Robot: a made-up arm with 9 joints. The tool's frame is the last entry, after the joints. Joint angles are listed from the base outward. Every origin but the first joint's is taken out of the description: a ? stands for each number. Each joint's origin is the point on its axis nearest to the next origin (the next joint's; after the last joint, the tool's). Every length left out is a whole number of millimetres.
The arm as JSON. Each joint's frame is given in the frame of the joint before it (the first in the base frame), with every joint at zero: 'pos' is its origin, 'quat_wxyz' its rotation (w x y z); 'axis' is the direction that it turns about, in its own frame. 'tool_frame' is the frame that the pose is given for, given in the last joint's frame.
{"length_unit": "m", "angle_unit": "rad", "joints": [
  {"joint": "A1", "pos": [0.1, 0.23, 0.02], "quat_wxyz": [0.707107, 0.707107, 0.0, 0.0], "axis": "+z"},
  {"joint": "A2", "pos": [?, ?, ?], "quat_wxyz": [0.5, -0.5, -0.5, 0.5], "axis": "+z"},
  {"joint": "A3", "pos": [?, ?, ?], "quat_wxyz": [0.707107, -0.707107, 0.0, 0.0], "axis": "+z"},
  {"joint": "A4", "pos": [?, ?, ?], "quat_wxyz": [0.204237, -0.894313, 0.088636, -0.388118], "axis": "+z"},
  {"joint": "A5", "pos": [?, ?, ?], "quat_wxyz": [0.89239, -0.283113, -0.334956, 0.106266], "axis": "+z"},
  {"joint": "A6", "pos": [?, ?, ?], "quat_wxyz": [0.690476, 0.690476, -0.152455, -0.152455], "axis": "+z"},
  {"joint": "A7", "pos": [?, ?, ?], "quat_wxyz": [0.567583, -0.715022, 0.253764, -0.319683], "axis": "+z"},
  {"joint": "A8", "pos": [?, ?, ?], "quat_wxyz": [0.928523, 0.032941, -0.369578, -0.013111], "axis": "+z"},
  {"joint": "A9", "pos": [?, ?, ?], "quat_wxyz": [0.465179, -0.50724, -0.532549, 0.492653], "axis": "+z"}
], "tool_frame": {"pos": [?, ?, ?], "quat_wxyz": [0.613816, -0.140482, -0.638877, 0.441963]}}
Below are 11 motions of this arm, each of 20 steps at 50 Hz.
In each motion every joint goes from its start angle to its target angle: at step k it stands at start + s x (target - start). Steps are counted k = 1, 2, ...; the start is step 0. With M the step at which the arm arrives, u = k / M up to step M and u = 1 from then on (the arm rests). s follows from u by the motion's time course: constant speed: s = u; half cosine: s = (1 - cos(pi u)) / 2; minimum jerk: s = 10 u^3 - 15 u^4 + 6 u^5.
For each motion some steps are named. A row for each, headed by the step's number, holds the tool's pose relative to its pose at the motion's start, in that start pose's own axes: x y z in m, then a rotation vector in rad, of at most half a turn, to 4 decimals.
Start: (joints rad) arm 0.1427 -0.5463 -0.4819 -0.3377 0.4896 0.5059 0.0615 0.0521 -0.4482
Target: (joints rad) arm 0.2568 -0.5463 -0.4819 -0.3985 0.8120 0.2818 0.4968 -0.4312 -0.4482
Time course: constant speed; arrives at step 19
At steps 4, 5, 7, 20:
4: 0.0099 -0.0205 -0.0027 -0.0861 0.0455 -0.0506
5: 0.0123 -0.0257 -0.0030 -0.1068 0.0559 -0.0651
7: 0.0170 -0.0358 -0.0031 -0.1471 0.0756 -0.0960
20: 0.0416 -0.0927 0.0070 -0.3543 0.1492 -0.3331

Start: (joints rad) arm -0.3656 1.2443 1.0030 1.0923 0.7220 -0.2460 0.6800 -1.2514 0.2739
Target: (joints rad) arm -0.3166 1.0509 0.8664 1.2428 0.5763 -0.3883 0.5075 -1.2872 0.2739
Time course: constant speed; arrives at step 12
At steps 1, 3, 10, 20:
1: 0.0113 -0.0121 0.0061 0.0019 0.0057 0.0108
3: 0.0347 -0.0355 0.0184 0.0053 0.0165 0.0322
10: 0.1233 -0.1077 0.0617 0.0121 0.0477 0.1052
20: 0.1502 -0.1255 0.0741 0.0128 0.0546 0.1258

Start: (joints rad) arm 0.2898 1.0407 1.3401 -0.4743 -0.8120 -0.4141 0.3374 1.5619 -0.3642
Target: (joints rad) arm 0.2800 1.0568 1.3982 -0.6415 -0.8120 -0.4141 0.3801 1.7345 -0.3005
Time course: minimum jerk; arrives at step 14
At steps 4, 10, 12, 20:
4: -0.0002 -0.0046 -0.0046 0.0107 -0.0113 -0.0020
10: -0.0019 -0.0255 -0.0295 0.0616 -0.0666 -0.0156
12: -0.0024 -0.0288 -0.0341 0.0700 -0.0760 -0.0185
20: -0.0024 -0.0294 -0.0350 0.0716 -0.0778 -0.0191

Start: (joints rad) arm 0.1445 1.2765 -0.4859 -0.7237 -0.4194 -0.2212 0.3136 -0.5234 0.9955
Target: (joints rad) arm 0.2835 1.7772 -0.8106 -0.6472 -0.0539 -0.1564 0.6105 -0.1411 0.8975
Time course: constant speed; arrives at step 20
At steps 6, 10, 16, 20:
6: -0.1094 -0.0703 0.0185 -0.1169 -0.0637 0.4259
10: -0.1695 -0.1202 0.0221 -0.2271 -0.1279 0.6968
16: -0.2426 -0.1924 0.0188 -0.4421 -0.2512 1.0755
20: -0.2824 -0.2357 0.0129 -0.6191 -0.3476 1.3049

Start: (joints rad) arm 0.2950 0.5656 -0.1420 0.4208 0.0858 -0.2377 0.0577 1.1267 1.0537
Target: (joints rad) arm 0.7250 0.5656 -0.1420 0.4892 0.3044 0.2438 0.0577 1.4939 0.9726
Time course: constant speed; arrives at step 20
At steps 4, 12, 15, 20:
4: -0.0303 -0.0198 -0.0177 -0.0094 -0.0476 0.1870
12: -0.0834 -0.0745 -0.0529 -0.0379 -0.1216 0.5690
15: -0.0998 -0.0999 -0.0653 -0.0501 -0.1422 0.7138
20: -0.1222 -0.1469 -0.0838 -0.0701 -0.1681 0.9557

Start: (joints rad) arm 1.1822 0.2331 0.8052 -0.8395 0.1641 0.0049 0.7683 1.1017 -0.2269
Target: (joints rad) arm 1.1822 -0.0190 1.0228 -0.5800 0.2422 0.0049 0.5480 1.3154 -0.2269
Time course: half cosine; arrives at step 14
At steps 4, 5, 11, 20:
4: 0.0208 -0.0073 -0.0067 -0.0150 -0.0329 0.0633
5: 0.0311 -0.0108 -0.0101 -0.0216 -0.0502 0.0950
11: 0.0933 -0.0329 -0.0306 -0.0481 -0.1713 0.2960
20: 0.1041 -0.0369 -0.0340 -0.0498 -0.1946 0.3314

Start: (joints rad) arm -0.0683 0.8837 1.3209 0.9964 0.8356 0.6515 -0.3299 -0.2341 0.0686
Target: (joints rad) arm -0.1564 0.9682 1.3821 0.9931 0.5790 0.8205 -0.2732 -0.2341 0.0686
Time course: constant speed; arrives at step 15
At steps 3, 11, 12, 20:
3: 0.0138 0.0288 0.0018 0.0707 0.0044 -0.0073
11: 0.0517 0.0980 0.0142 0.2599 0.0081 -0.0123
12: 0.0565 0.1058 0.0164 0.2835 0.0077 -0.0115
20: 0.0709 0.1280 0.0238 0.3541 0.0049 -0.0073

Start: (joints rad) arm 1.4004 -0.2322 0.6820 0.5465 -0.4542 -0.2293 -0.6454 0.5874 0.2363
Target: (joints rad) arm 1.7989 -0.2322 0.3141 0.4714 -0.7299 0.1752 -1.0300 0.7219 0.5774
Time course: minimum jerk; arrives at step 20
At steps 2, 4, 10, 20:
2: 0.0002 0.0019 0.0006 0.0033 -0.0045 0.0020
4: 0.0012 0.0127 0.0044 0.0227 -0.0299 0.0134
10: -0.0002 0.1174 0.0364 0.2050 -0.2408 0.1201
20: -0.0295 0.2488 0.0672 0.4285 -0.4352 0.2444

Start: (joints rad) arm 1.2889 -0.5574 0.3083 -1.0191 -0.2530 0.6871 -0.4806 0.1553 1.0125
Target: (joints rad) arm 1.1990 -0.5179 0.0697 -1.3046 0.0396 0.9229 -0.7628 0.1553 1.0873
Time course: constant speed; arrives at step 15
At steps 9, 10, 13, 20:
9: -0.0542 -0.0004 0.0565 0.2921 0.0713 -0.0018
10: -0.0601 -0.0009 0.0632 0.3221 0.0805 -0.0043
13: -0.0774 -0.0031 0.0836 0.4084 0.1094 -0.0143
20: -0.0887 -0.0050 0.0974 0.4631 0.1297 -0.0229

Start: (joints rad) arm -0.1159 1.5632 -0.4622 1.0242 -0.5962 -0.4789 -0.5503 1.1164 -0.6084
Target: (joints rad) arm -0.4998 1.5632 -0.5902 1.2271 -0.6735 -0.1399 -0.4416 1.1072 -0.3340
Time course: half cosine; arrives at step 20
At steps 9, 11, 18, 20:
9: -0.0082 -0.0814 -0.0548 -0.0532 -0.1900 0.2843
11: -0.0045 -0.1140 -0.0726 -0.0698 -0.2506 0.3948
18: 0.0213 -0.1987 -0.1098 -0.1055 -0.3782 0.6852
20: 0.0236 -0.2038 -0.1117 -0.1074 -0.3847 0.7034

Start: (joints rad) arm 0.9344 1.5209 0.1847 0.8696 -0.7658 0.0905 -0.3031 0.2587 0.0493
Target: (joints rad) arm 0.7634 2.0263 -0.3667 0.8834 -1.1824 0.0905 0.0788 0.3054 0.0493
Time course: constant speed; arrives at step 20
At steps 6, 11, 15, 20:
6: -0.0316 0.0825 -0.0310 -0.1706 -0.0722 -0.1816
11: -0.0483 0.1537 -0.0570 -0.3144 -0.1167 -0.3394
15: -0.0551 0.2116 -0.0785 -0.4293 -0.1427 -0.4691
20: -0.0554 0.2845 -0.1069 -0.5716 -0.1642 -0.6345

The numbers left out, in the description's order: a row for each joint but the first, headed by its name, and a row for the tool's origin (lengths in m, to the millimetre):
A2: -0.11 -0.31 0.0
A3: -0.13 -0.578 0.0
A4: -0.182 -0.011 0.0
A5: 0.003 0.031 0.0
A6: 0.202 -0.254 0.0
A7: 0.022 0.029 0.0
A8: 0.011 0.182 0.0
A9: 0.054 -0.078 0.0
tool: 0.023 -0.096 0.0

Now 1 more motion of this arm.
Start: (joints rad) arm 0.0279 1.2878 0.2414 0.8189 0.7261 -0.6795 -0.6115 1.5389 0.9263
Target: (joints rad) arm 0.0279 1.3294 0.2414 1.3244 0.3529 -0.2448 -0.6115 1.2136 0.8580
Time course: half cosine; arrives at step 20
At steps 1, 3, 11, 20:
1: 0.0003 -0.0003 0.0011 0.0053 0.0002 -0.0025
3: 0.0031 -0.0031 0.0098 0.0466 0.0020 -0.0225
11: 0.0360 -0.0502 0.0989 0.4900 0.0832 -0.2261
20: 0.0680 -0.1075 0.1562 0.8307 0.2286 -0.3713

